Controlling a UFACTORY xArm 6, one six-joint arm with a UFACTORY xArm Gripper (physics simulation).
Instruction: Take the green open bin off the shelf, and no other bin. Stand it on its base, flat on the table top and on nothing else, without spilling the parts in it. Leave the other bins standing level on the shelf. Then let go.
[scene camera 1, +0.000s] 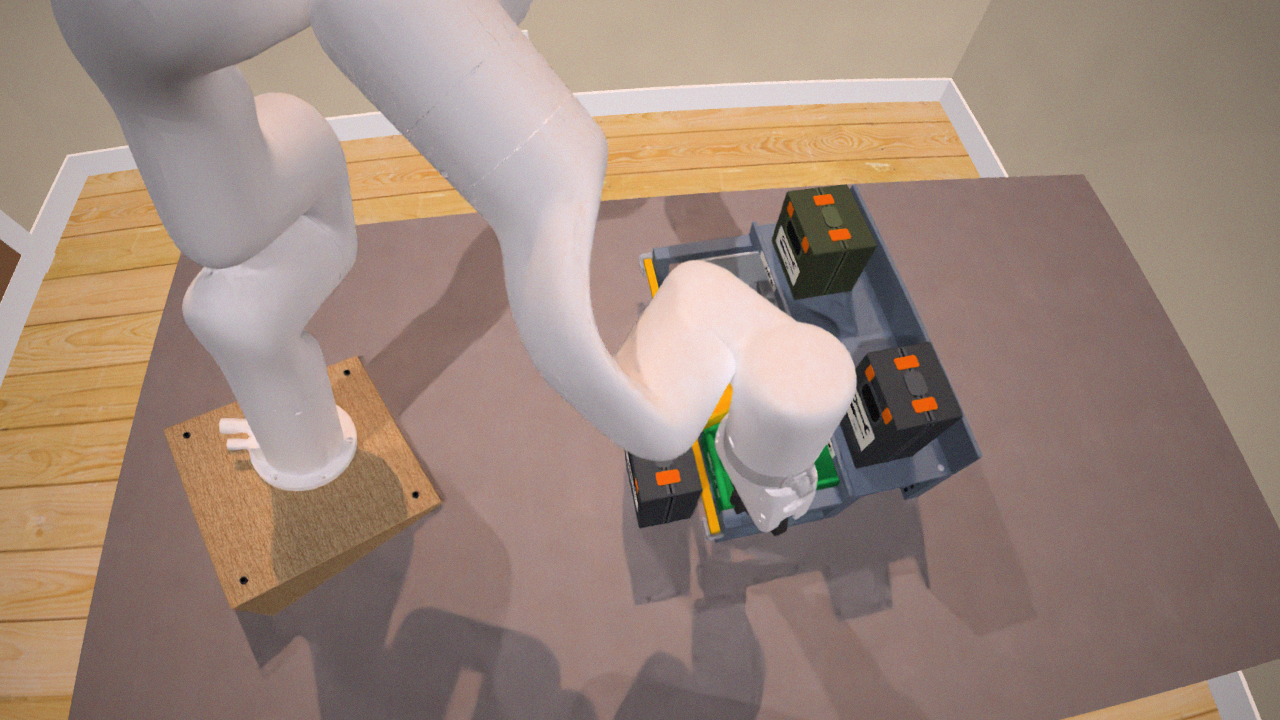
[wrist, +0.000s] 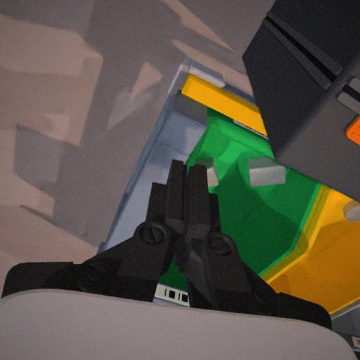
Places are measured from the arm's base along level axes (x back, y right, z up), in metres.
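Where they show: gripper, fingertip midpoint: (scene camera 1: 745, 502); arm's base at its link origin: (scene camera 1: 304, 444).
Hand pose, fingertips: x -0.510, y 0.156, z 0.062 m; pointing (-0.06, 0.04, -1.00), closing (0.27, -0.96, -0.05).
Observation:
Each offset is from my fingertips to the top centre of the thing. "spot": to the spot under its first point.
The green open bin @(spot: dx -0.136, dy -0.047, dz -0.096 m) (scene camera 1: 828, 467) (wrist: 255, 215) stands in the lower front tier of the blue-grey shelf @(spot: dx -0.239, dy -0.010, dz +0.040 m) (scene camera 1: 964, 447) (wrist: 150, 170), behind its yellow front rail. Two pale blocky parts (wrist: 267, 171) lie in the bin; one is partly behind the fingers. My gripper (wrist: 181, 184) is shut, its fingers side by side with no thing seen between them. In the wrist view the fingertips overlap the bin's side wall next to the shelf's end; their exact height and any contact are unclear. In the scene view the arm hides the fingertips and much of the bin.
A yellow bin @(dx -0.064, dy -0.174, dz -0.025 m) (scene camera 1: 721, 408) (wrist: 310, 270) adjoins the green one. A dark case @(dx +0.081, dy -0.057, dz +0.026 m) (scene camera 1: 664, 497) (wrist: 305, 100) stands at the rail, on the robot's side. Another dark case @(dx -0.164, dy -0.061, dz +0.116 m) (scene camera 1: 904, 402) and an olive case @(dx -0.157, dy -0.292, dz +0.091 m) (scene camera 1: 827, 241) stand on the shelf's rear tier. The wooden base block (scene camera 1: 389, 456) is at left.

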